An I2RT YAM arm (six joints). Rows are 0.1 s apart.
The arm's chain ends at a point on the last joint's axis. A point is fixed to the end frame.
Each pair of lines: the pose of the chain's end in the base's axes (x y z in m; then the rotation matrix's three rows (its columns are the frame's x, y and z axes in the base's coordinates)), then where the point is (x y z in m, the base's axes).
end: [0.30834 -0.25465 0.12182], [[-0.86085 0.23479 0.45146], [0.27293 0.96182 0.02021], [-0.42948 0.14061 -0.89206]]
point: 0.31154 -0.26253 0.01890
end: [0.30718 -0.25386 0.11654], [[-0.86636 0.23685 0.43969], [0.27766 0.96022 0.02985], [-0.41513 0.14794 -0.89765]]
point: 0.30902 -0.26062 0.01350
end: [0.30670 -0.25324 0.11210], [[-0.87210 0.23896 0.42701], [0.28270 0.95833 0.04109], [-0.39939 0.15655 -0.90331]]
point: 0.30709 -0.25872 0.00897
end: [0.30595 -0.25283 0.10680], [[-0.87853 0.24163 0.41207], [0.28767 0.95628 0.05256], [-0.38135 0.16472 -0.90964]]
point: 0.30464 -0.25700 0.00362
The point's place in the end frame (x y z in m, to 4 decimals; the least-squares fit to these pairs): 0.0393 -0.0213 0.0931
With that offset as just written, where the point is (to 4 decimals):
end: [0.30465 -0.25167 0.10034], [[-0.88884 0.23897 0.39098], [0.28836 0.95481 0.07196], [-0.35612 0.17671 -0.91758]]
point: 0.3010 -0.2540 -0.0028
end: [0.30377 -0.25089 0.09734], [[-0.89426 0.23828 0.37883], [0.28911 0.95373 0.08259], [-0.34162 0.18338 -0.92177]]
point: 0.2988 -0.2522 -0.0058
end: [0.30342 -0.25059 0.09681], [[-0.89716 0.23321 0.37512], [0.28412 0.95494 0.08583], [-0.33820 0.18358 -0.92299]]
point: 0.2981 -0.2518 -0.0063
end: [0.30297 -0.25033 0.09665], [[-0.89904 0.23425 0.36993], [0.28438 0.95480 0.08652], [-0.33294 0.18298 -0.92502]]
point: 0.2971 -0.2514 -0.0065
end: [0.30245 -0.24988 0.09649], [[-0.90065 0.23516 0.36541], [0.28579 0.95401 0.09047], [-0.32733 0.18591 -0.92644]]
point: 0.2961 -0.2505 -0.0066
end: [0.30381 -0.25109 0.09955], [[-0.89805 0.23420 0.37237], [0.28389 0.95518 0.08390], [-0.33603 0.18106 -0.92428]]
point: 0.2982 -0.2525 -0.0036
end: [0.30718 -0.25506 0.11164], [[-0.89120 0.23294 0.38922], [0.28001 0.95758 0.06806], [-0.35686 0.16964 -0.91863]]
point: 0.3034 -0.2581 0.0085
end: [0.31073 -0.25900 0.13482], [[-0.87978 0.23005 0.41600], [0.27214 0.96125 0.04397], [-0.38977 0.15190 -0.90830]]
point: 0.3100 -0.2647 0.0317
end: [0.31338 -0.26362 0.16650], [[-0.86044 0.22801 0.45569], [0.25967 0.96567 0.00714], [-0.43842 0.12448 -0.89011]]
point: 0.3171 -0.2733 0.0637
